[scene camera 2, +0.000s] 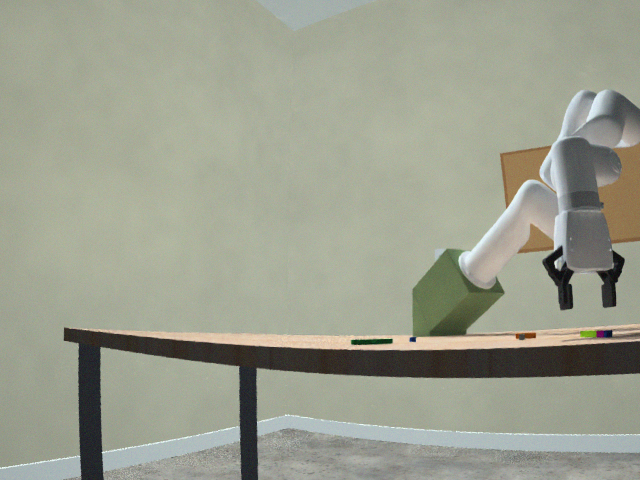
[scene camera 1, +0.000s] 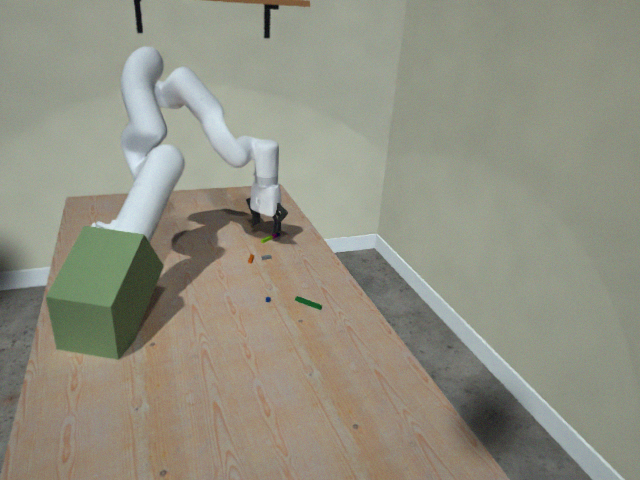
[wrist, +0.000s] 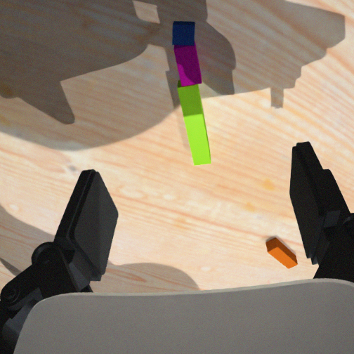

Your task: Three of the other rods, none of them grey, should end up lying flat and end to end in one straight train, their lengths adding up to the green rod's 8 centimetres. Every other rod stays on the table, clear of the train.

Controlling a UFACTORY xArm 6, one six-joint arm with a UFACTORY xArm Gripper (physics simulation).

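Pixels of known places: gripper, fingertip midpoint: (scene camera 2: 588,308) (scene camera 1: 266,228); arm's base, link origin: (scene camera 2: 476,270) (scene camera 1: 125,246).
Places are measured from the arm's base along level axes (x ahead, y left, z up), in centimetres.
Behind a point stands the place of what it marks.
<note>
A lime rod (scene camera 1: 266,239) @[x 32.9, y 40.2, z -17.0 cm] (scene camera 2: 587,333) @[x 33.2, y 40.3, z -17.1 cm] (wrist: 200,140), a magenta rod (scene camera 1: 274,236) @[x 35.5, y 42.8, z -17.0 cm] (scene camera 2: 600,333) @[x 35.9, y 43.2, z -17.1 cm] (wrist: 189,65) and a short dark blue rod (scene camera 2: 608,333) @[x 37.0, y 44.8, z -17.1 cm] (wrist: 184,33) lie flat in a row, magenta in the middle. Neighbours look end to end, roughly in line; small gaps or slight turns are hard to tell. The green rod (scene camera 1: 308,303) @[x 45.9, y 2.1, z -17.0 cm] (scene camera 2: 371,341) @[x 46.4, y 2.9, z -17.1 cm] lies apart nearer scene camera 1. My gripper (scene camera 1: 266,230) @[x 32.8, y 40.6, z -12.9 cm] (scene camera 2: 588,306) @[x 32.8, y 40.6, z -12.9 cm] (wrist: 196,180) is open and empty, above the table. In scene camera 1 its finger partly hides the row's dark blue end.
An orange rod (scene camera 1: 251,258) @[x 28.8, y 26.3, z -16.8 cm] (scene camera 2: 528,335) @[x 29.3, y 27.5, z -17.1 cm] (wrist: 281,253) and a grey rod (scene camera 1: 266,257) @[x 33.4, y 27.4, z -16.9 cm] (scene camera 2: 521,336) @[x 34.8, y 28.5, z -17.0 cm] lie apart from the row. Another small blue rod (scene camera 1: 267,299) @[x 34.7, y 3.5, z -16.9 cm] (scene camera 2: 412,339) @[x 35.3, y 4.2, z -17.2 cm] lies near the green one. A large green block (scene camera 1: 82,304) @[x -3.8, y -19.6, z -4.0 cm] (scene camera 2: 439,294) @[x 5.5, y -9.2, z -6.0 cm] stands at the arm's base.
</note>
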